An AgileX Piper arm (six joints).
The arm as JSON. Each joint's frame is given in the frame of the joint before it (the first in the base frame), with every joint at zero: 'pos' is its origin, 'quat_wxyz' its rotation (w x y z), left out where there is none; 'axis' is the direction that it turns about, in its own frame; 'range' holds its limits. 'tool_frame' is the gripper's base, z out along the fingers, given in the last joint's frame.
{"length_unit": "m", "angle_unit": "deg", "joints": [
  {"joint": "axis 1", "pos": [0.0, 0.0, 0.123], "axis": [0.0, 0.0, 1.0], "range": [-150.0, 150.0]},
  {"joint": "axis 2", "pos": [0.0, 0.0, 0.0], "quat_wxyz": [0.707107, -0.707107, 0.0, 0.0], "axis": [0.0, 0.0, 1.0], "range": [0.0, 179.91]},
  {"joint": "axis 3", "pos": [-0.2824, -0.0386, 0.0], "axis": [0.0, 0.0, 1.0], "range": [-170.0, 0.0]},
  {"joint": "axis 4", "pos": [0.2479, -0.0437, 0.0], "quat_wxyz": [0.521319, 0.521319, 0.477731, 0.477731], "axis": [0.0, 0.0, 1.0], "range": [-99.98, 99.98]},
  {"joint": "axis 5", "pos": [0.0, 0.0, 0.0], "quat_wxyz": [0.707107, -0.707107, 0.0, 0.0], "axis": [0.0, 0.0, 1.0], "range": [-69.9, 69.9]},
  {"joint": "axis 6", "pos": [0.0, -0.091, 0.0], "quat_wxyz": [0.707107, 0.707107, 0.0, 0.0], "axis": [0.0, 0.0, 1.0], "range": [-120.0, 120.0]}
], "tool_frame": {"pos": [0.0, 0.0, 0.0]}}
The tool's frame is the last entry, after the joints.
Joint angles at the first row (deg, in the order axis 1, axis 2, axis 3, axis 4, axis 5, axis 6):
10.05, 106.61, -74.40, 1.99, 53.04, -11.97
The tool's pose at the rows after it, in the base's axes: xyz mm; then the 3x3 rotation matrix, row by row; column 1 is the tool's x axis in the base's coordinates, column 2 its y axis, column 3 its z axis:
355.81 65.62 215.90; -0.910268 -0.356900 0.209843; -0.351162 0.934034 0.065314; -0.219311 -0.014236 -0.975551
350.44 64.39 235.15; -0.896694 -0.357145 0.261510; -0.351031 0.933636 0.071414; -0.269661 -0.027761 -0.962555
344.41 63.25 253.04; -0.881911 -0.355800 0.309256; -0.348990 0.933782 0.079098; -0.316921 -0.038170 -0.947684
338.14 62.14 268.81; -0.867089 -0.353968 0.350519; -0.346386 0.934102 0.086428; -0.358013 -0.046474 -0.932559
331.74 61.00 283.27; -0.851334 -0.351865 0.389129; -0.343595 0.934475 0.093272; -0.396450 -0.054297 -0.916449
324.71 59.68 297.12; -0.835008 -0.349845 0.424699; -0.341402 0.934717 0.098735; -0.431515 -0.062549 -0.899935
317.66 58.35 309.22; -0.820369 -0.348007 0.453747; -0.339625 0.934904 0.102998; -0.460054 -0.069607 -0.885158
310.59 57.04 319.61; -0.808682 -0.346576 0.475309; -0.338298 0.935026 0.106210; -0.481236 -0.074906 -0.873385
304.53 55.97 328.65; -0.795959 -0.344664 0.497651; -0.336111 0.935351 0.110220; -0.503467 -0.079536 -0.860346
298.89 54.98 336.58; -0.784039 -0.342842 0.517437; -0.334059 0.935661 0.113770; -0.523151 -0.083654 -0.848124
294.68 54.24 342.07; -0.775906 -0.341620 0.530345; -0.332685 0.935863 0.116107; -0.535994 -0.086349 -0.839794
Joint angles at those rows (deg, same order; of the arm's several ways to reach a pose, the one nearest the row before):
10.05, 103.72, -74.35, 1.99, 53.04, -11.97
10.05, 100.65, -74.35, 1.77, 53.04, -11.97
10.05, 97.75, -74.35, 1.72, 53.04, -11.97
10.05, 95.14, -74.35, 1.72, 53.10, -11.97
10.05, 92.71, -74.35, 1.72, 53.10, -11.97
10.05, 90.32, -74.35, 1.65, 53.22, -11.97
10.05, 88.16, -74.35, 1.59, 53.50, -11.97
10.05, 86.22, -74.35, 1.53, 54.01, -11.97
10.05, 84.54, -74.35, 1.53, 54.19, -11.97
10.05, 83.04, -74.35, 1.53, 54.35, -11.97
10.05, 81.97, -74.35, 1.53, 54.53, -11.97

